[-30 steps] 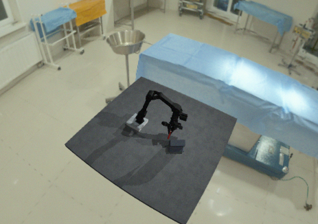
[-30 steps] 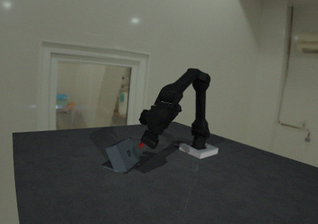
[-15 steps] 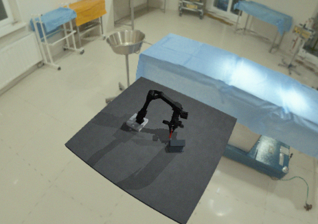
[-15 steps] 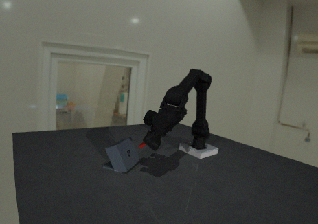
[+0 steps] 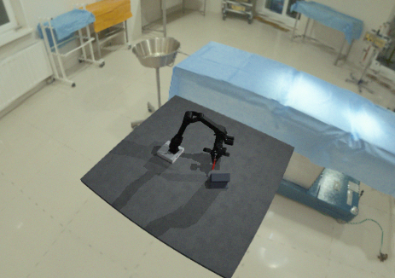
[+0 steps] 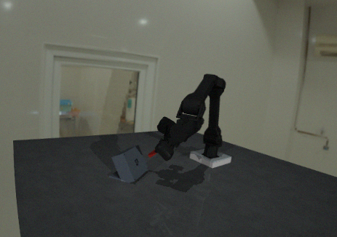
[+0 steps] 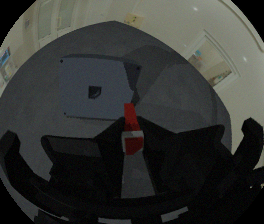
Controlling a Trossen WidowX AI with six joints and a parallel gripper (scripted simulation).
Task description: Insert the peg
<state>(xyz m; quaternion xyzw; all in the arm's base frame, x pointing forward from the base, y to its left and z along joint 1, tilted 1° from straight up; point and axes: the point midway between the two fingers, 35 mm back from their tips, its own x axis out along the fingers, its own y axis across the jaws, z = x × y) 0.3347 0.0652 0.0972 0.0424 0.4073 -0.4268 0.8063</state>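
Now: the dark panel 9 cm ahead of my gripper tip, 6 cm below it and 4 cm to the right of it. Also, from my gripper tip: thin red peg (1 cm to the left, 1 cm above).
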